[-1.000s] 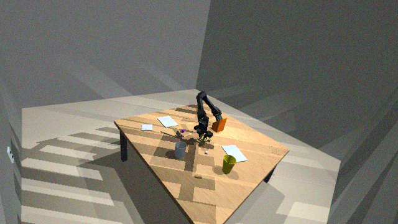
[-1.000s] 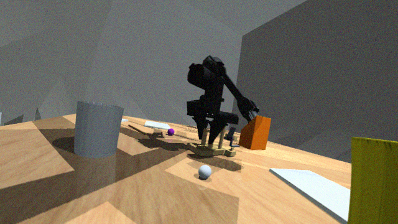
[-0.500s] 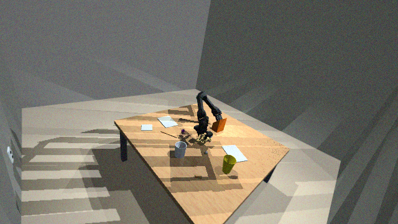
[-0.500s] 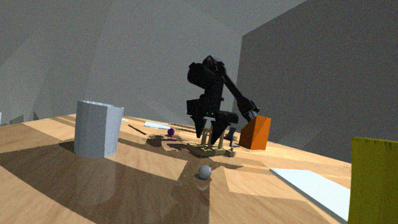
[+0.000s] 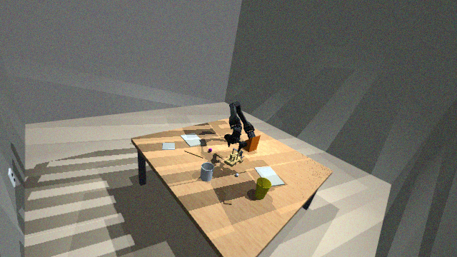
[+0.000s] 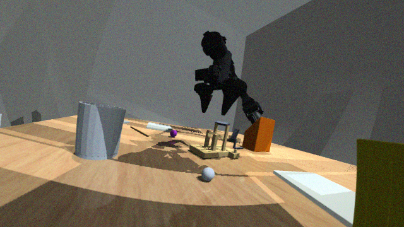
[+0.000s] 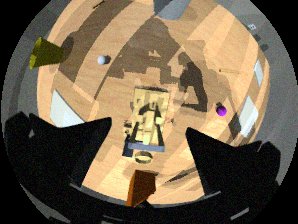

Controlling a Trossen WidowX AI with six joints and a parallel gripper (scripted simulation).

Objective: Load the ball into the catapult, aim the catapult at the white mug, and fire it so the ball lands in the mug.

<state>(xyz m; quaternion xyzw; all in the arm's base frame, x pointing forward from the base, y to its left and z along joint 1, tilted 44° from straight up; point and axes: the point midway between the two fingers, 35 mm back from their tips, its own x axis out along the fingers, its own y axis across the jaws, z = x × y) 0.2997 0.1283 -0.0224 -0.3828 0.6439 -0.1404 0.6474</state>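
My gripper tip is now 50 mm past the frame, 20 mm to the left of it and 50 mm above it. Round my gripper tip: purple ball (80 mm ahead, 200 mm to the right, 110 mm below); then wooden catapult (70 mm behind, 10 mm to the right, 80 mm below); then white ball (50 mm ahead, 160 mm to the left, 120 mm below).
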